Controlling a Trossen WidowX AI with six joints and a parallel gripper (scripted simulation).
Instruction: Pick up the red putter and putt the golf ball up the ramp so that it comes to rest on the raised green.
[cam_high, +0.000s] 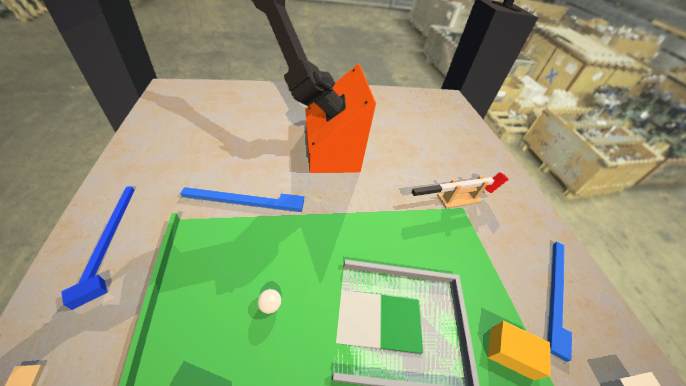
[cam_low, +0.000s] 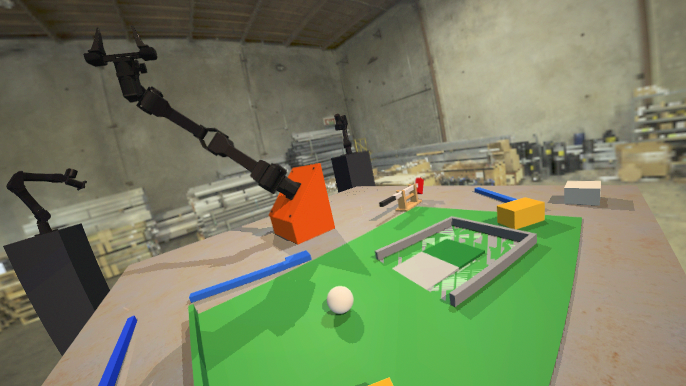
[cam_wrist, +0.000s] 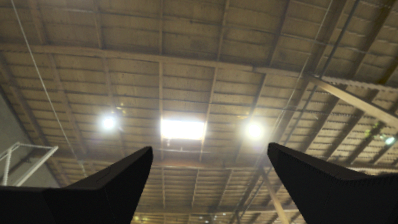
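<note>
The wooden stand lies 78 cm to the left of my gripper tip, 74 cm below it and 23 cm ahead of it. Also, from my gripper tip: green mat: 77 cm below, 54 cm ahead, 43 cm to the left; white golf ball: 75 cm below, 52 cm ahead, 29 cm to the left.
</note>
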